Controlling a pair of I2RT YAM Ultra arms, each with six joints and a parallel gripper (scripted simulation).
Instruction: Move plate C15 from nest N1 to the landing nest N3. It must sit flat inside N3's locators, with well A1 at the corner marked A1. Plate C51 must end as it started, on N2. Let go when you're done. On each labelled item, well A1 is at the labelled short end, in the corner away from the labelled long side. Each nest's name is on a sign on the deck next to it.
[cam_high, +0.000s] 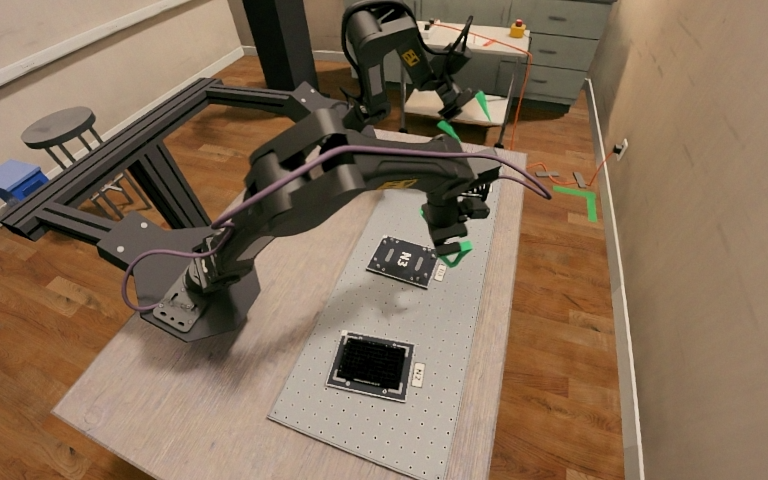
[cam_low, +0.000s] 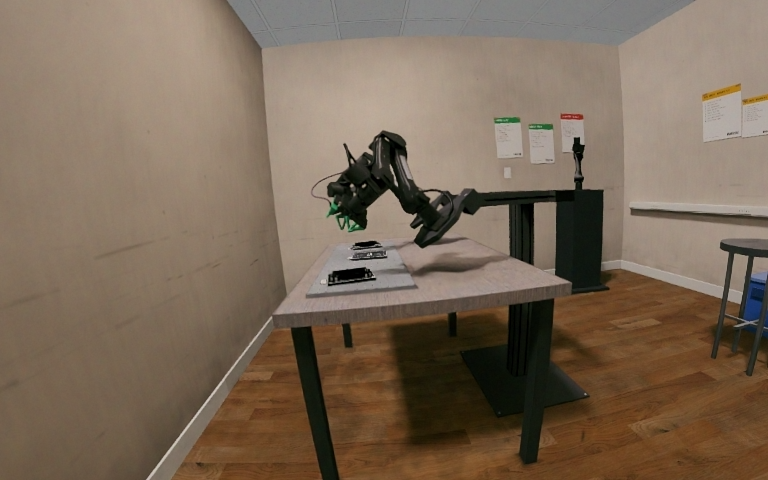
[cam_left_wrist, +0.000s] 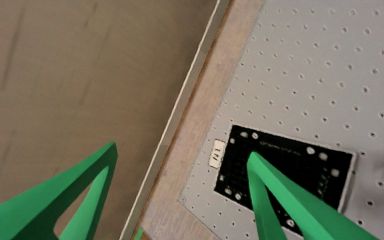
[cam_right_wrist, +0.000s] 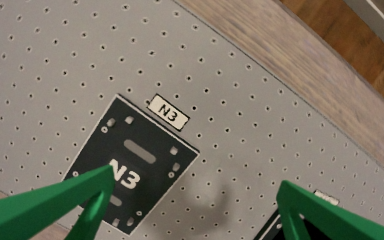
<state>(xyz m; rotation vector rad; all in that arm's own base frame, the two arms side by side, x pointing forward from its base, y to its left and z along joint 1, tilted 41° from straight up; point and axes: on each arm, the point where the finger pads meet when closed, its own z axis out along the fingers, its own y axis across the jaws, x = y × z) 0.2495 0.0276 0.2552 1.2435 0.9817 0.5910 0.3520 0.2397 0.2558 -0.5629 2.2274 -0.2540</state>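
Now: the plate 6 cm behind my right hand, 25 cm to the right of it and 12 cm below it.
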